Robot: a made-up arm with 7 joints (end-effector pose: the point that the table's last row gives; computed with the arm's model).
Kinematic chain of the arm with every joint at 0, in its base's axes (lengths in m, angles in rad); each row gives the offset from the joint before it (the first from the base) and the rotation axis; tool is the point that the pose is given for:
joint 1: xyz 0 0 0.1 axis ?
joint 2: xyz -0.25 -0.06 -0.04 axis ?
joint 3: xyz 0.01 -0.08 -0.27 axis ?
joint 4: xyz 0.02 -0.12 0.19 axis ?
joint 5: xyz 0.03 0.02 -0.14 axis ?
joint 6: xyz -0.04 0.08 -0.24 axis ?
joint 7: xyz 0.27 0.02 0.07 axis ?
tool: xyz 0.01 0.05 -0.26
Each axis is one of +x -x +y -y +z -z.
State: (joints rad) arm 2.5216 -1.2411 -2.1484 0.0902 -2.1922 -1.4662 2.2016
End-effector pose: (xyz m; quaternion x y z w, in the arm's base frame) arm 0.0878 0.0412 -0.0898 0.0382 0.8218 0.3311 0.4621
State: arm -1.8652 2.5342 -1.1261 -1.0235 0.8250 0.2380 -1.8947
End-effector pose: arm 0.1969 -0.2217 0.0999 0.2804 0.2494 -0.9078 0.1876
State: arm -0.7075 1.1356 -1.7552 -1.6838 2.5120 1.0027 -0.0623
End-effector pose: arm -0.2016 -0.7400 0.2465 -0.7376 0.2932 0.4934 0.3557
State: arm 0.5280 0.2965 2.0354 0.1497 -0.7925 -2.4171 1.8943
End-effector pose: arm -0.3719 -0.2109 -0.0519 -0.4703 -0.8299 -0.2994 0.0179
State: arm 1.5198 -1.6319 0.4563 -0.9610 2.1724 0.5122 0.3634
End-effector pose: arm 0.0373 -0.1492 -0.4507 -0.3101 0.3375 0.7589 0.4627
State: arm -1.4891 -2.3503 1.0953 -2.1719 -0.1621 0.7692 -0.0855
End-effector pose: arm 0.4215 -0.0096 -0.1633 -0.4542 -0.2544 0.1280 0.8442
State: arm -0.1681 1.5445 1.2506 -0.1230 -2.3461 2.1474 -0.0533
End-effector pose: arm 0.1722 -0.7051 0.3897 0.0272 -0.6682 -0.3985 0.6277
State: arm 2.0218 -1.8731 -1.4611 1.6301 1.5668 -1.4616 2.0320
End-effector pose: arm 0.0836 0.2204 0.1200 -0.5662 -0.3342 -0.7377 0.1532
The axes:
joint 1: -y
joint 2: -x
joint 3: +y
joint 4: -x
joint 5: +y
joint 6: -z
joint 7: +x

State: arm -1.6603 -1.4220 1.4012 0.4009 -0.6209 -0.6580 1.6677
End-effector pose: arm 0.1003 0.3779 0.5032 -0.8386 -0.2969 0.3219 0.3240
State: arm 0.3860 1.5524 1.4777 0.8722 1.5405 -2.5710 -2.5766
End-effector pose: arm -0.2356 -0.4021 -0.1391 -0.4434 0.4165 0.2871 0.7399
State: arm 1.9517 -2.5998 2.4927 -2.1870 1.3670 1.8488 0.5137
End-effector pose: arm -0.2555 -0.0789 0.1087 -0.8147 0.4141 -0.0210 0.4053
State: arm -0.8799 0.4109 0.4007 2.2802 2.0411 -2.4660 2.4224
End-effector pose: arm -0.2576 -0.3901 -0.1029 0.2887 0.1177 -0.9310 0.1900
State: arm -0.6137 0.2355 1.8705 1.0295 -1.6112 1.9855 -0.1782
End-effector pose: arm -0.5593 -0.7351 -0.3597 -0.3567 0.3691 -0.3709 0.7739
